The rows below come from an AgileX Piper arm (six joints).
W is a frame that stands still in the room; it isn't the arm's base.
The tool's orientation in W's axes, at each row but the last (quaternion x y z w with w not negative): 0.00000 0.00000 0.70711 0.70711; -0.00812 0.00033 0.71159 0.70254; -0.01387 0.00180 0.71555 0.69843; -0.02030 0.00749 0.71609 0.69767; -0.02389 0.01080 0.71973 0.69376; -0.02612 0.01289 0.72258 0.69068; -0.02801 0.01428 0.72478 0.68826; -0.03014 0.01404 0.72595 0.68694; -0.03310 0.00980 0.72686 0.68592; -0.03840 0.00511 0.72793 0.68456
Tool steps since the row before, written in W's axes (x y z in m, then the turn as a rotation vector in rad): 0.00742 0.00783 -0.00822 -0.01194 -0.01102 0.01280; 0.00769 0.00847 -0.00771 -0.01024 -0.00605 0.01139; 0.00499 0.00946 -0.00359 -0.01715 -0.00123 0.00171; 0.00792 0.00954 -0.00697 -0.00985 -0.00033 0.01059; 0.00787 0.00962 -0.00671 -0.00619 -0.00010 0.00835; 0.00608 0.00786 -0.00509 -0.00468 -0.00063 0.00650; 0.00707 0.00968 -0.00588 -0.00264 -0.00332 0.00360; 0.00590 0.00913 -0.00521 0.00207 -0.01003 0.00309; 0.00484 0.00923 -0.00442 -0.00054 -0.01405 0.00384; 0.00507 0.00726 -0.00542 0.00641 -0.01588 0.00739
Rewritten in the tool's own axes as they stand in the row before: 0.00783 -0.00742 -0.00822 -0.01102 0.01194 0.01280; 0.00846 -0.00771 -0.00769 -0.00606 0.01019 0.01143; 0.00942 -0.00516 -0.00347 -0.00086 0.01714 0.00198; 0.00960 -0.00805 -0.00674 -0.00050 0.00967 0.01075; 0.00965 -0.00810 -0.00639 -0.00029 0.00604 0.00845; 0.00785 -0.00634 -0.00477 -0.00078 0.00459 0.00655; 0.00964 -0.00746 -0.00544 -0.00339 0.00274 0.00345; 0.00911 -0.00629 -0.00478 -0.01030 -0.00157 0.00241; 0.00919 -0.00523 -0.00403 -0.01421 0.00125 0.00301; 0.00727 -0.00527 -0.00522 -0.01667 -0.00573 0.00610
